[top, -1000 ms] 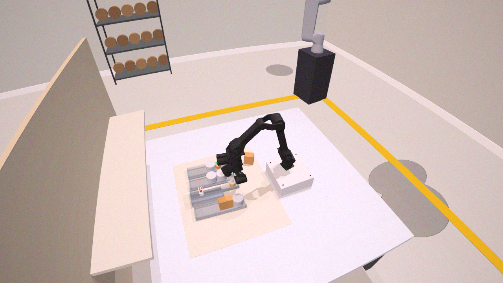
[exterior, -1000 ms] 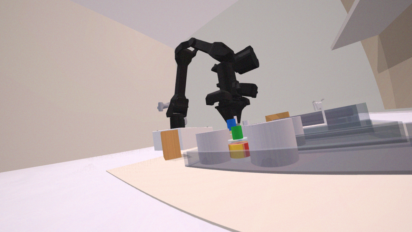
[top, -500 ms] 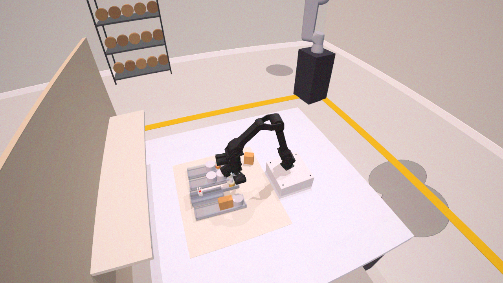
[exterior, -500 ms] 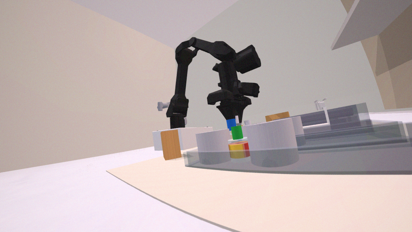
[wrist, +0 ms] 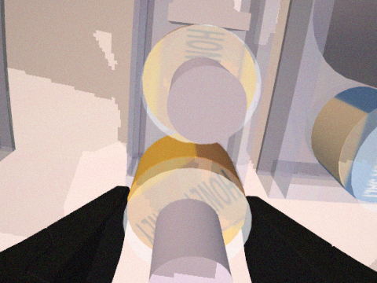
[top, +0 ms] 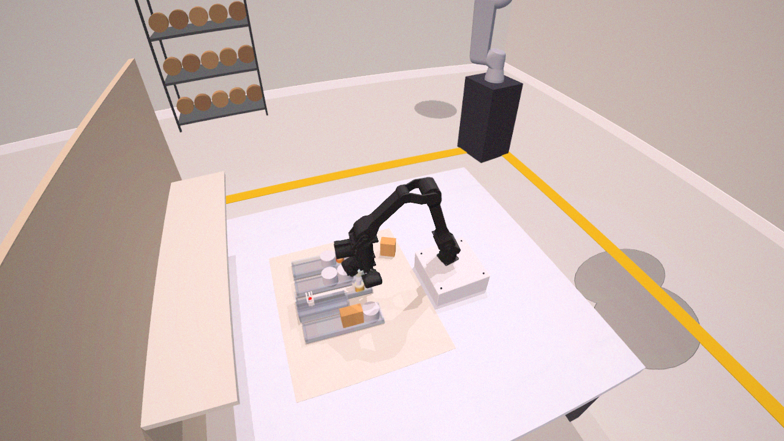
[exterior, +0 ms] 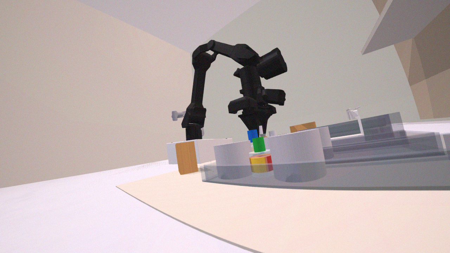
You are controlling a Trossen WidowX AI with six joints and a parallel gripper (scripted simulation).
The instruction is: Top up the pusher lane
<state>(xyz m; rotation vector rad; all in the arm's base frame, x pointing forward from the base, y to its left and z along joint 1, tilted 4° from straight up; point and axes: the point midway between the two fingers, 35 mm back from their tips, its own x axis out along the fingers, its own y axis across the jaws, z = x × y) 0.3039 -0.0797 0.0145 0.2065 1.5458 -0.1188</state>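
My gripper tip is now 16 cm short of the sprung lane, 3 cm above it and 1 cm to the left of it. From my gripper tip the other things lie so: red mark (22 cm ahead, 2 cm above, 1 cm to the right).
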